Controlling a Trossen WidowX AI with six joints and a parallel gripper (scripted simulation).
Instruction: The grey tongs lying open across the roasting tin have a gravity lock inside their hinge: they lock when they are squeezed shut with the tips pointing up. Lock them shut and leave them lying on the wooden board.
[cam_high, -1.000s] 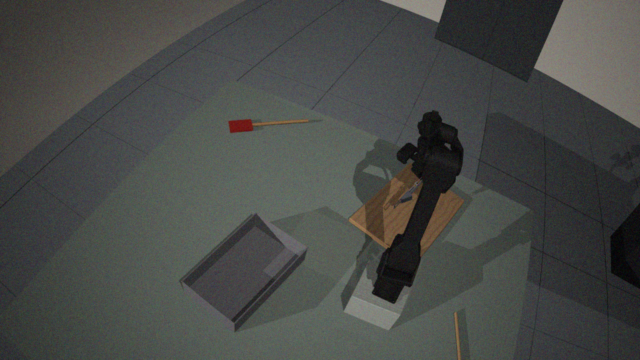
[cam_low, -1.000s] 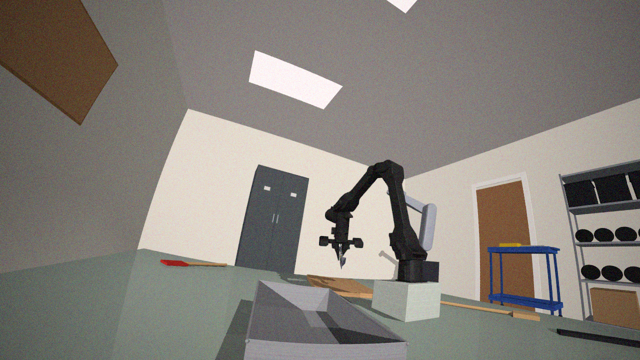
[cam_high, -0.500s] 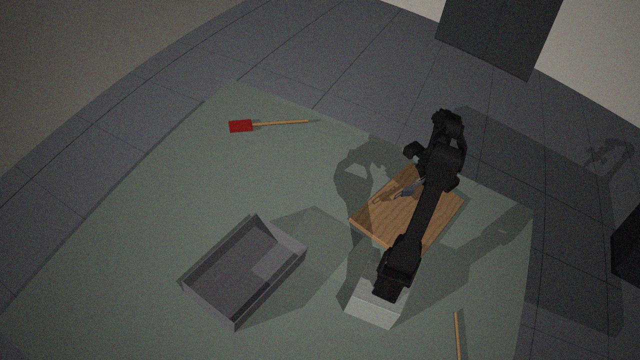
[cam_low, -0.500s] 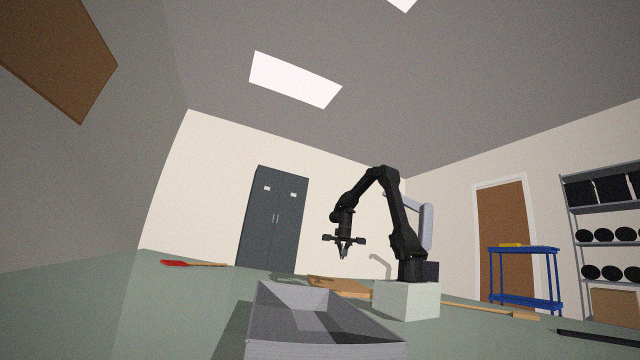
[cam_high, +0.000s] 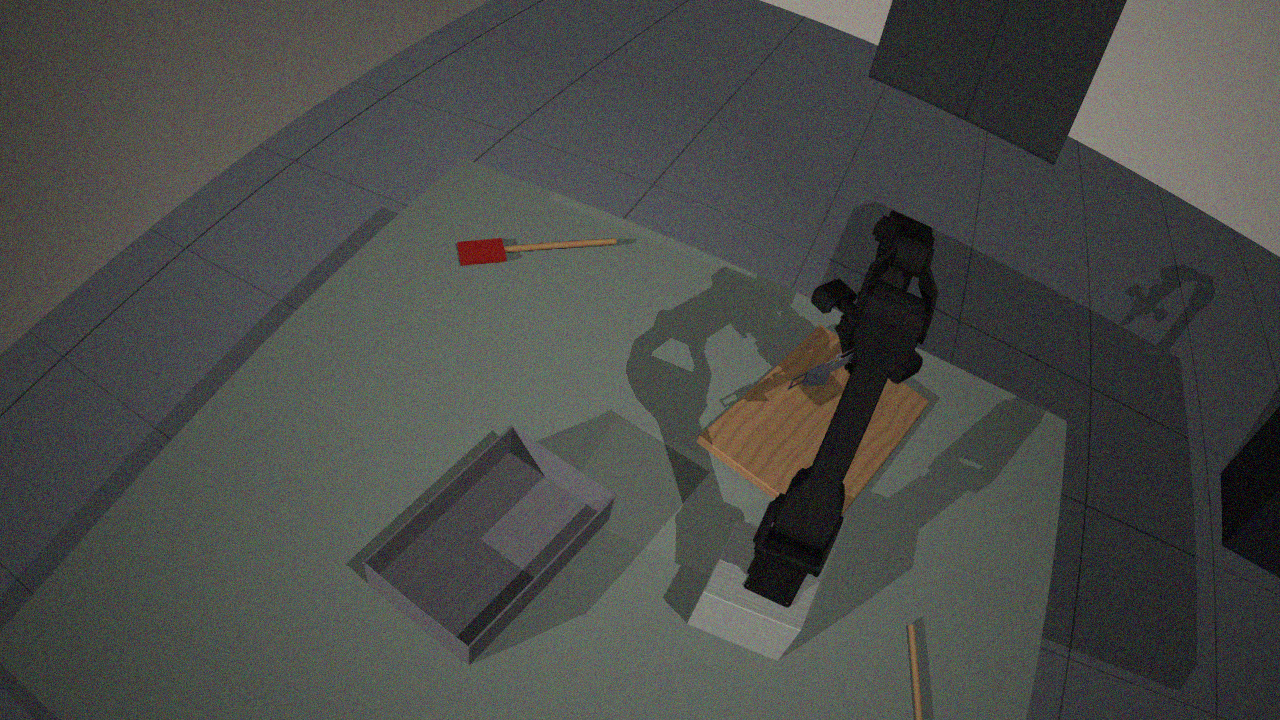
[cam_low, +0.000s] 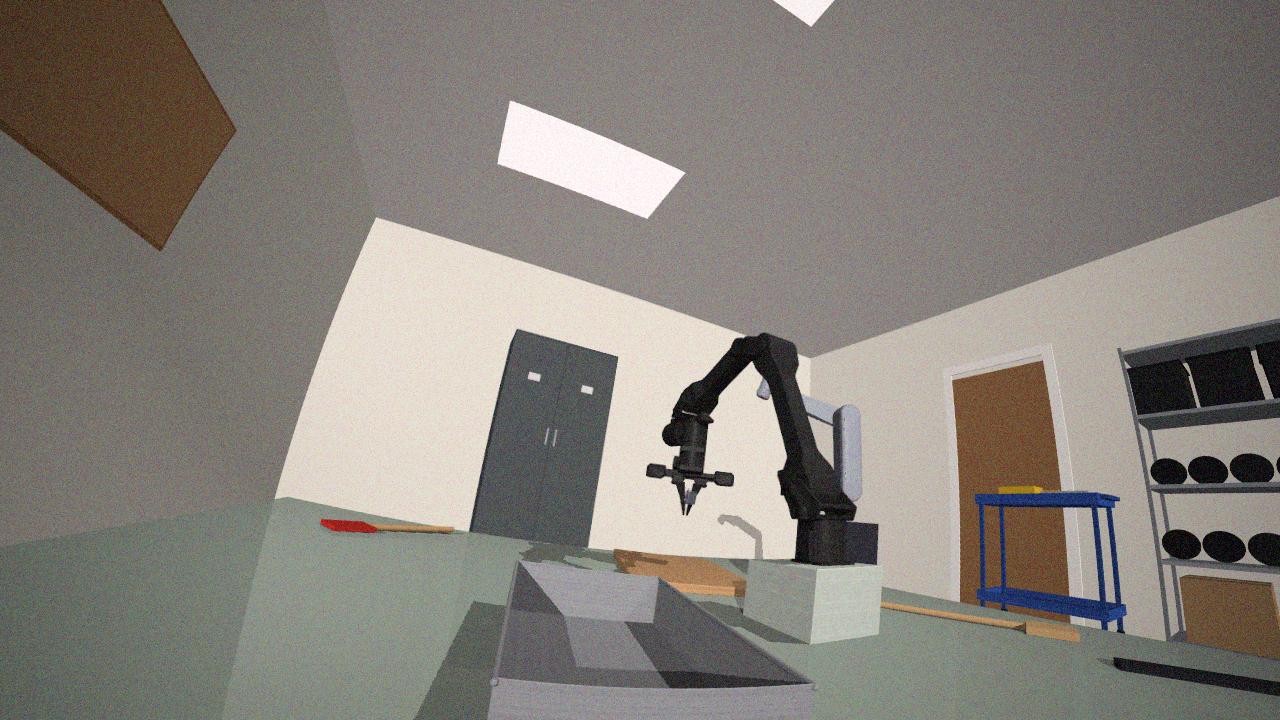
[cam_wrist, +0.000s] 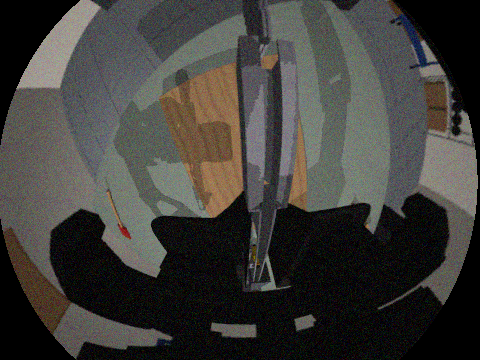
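My gripper tip is 12 cm above the wooden board. Round my gripper tip: red spatula (59 cm ahead, 12 cm below, 5 cm to the right); grey roasting tin (48 cm to the left, 29 cm ahead, 10 cm below).
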